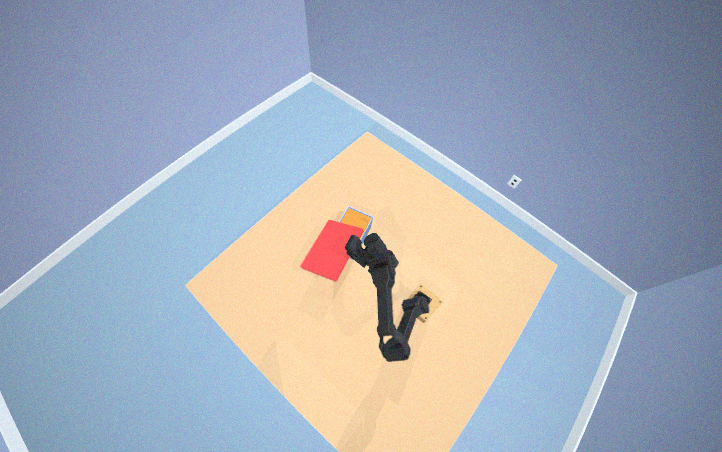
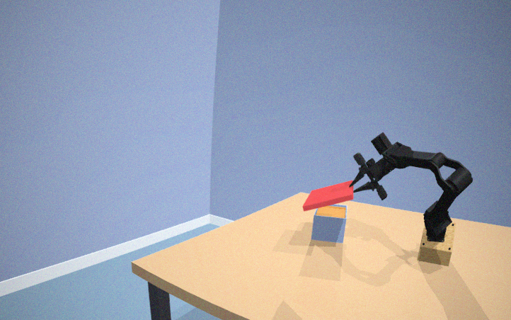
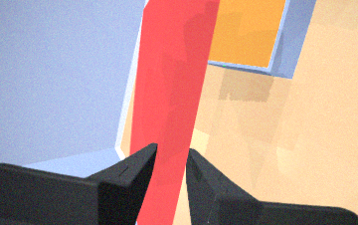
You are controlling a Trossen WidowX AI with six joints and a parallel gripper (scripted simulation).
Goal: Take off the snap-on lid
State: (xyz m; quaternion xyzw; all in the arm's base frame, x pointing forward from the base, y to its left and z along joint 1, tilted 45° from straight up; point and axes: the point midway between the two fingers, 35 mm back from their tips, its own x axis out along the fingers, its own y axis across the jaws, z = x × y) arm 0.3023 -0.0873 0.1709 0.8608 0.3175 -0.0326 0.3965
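My gripper tip is now 7 cm short of the red lid, 1 cm to the right of it and 2 cm above it. The rest, counted from my gripper tip: blue storage box 10 cm ahead, 15 cm to the right, 18 cm below.
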